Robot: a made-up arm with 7 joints. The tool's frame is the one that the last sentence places.
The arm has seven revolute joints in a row. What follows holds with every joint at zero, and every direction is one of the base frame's. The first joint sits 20.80 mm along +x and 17.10 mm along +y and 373.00 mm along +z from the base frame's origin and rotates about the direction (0.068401, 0.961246, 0.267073). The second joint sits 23.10 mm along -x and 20.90 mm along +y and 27.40 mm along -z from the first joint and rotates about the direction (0.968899, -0.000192, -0.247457). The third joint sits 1.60 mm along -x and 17.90 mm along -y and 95.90 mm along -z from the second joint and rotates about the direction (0.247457, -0.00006, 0.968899). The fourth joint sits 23.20 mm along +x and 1.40 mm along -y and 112.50 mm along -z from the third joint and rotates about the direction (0.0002, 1, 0.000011). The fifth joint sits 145.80 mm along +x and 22.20 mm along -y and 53.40 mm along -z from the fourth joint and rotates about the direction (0.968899, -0.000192, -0.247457). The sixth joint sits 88.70 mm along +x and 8.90 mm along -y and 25.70 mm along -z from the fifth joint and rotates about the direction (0.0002, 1, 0.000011). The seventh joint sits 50.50 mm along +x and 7.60 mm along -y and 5.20 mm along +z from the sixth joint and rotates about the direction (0.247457, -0.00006, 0.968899). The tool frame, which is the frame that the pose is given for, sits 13.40 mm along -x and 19.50 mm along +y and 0.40 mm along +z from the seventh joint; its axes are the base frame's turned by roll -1.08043, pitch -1.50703 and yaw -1.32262 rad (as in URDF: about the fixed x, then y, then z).
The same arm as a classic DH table. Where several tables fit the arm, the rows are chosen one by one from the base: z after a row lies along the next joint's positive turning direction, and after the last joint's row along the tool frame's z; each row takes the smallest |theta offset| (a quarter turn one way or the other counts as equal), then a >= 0, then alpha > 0; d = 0 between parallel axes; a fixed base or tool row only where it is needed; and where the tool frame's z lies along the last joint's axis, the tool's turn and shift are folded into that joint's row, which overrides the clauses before.
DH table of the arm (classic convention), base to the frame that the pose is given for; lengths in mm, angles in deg. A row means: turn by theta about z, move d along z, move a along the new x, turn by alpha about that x. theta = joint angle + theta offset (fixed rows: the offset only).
base (fixed): d 367.9; theta offset -4.07; a 19.5; alpha -74.51
joint 1: d 30.4; theta offset -75.12; a -36.8; alpha -90
joint 2: d 6.6; theta offset 74; a 17.9; alpha 90
joint 3: d -196.6; theta offset 90; a 50.3; alpha -90
joint 4: d -23.6; theta offset 90; a 15.7; alpha 90
joint 5: d 246.8; theta offset 0; a 2.9; alpha -90
joint 6: d -16.5; theta offset -90; a 47.6; alpha 90
joint 7: d 13.8; theta offset -46.52; a -23.2; alpha -77.76
tool (fixed): d 4; theta offset -96.59; a 0; alpha 0

